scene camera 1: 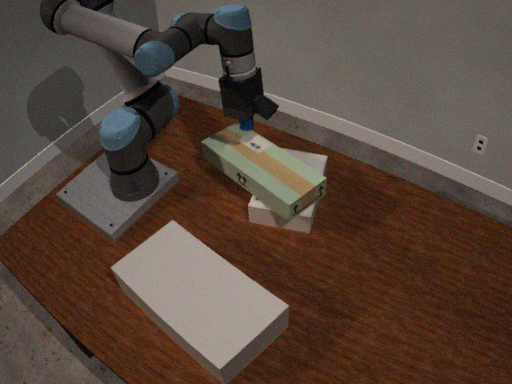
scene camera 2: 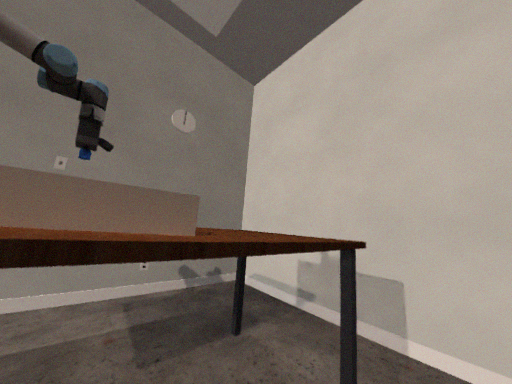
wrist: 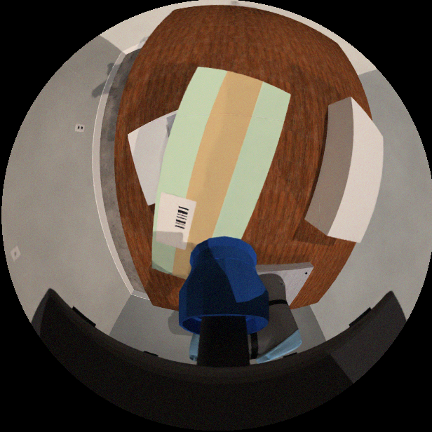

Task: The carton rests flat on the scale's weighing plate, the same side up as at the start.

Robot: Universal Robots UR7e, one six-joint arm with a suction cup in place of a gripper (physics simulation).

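Places are measured from the arm's base along level axes (x ahead, y left, z up), in metres.
Where they show: hand, its tool point: (scene camera 1: pixel 246 126) (scene camera 2: pixel 84 158); arm's base, origin of its link: (scene camera 1: pixel 134 182).
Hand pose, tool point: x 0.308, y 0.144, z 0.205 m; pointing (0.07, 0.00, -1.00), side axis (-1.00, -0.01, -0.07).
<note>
Each offset is from my tool point to the top centre of the thing. "spot": to the spot under its first point. Level surfaces: height alone.
The green carton @(0.022 m ahead, 0.019 m left, 0.104 m down) (scene camera 1: pixel 265 167) (wrist: pixel 225 150) with a tan tape band lies across the white scale @(spot: 0.090 m ahead, 0.067 m right, 0.203 m down) (scene camera 1: pixel 267 216) (wrist: pixel 149 155), turned at an angle to it. Its taped, barcode-labelled face is up, and the arrows on its side point up. Its right end is over the scale, and its left end sticks out well past it. Whether it is fully level is hard to tell. It covers most of the weighing plate. My blue suction cup (scene camera 1: pixel 246 127) (scene camera 2: pixel 84 156) (wrist: pixel 224 245) is above the carton's left end near the label, apart from it and holding nothing.
A large white box @(0.091 m ahead, 0.369 m right, 0.140 m down) (scene camera 1: pixel 200 300) (scene camera 2: pixel 100 202) (wrist: pixel 362 175) stands on the wooden table @(0.238 m down) (scene camera 1: pixel 400 280) (scene camera 2: pixel 280 242) (wrist: pixel 235 40) near the front. The arm's grey base plate (scene camera 1: pixel 90 200) (wrist: pixel 297 280) is at the left. Walls stand behind the table.
</note>
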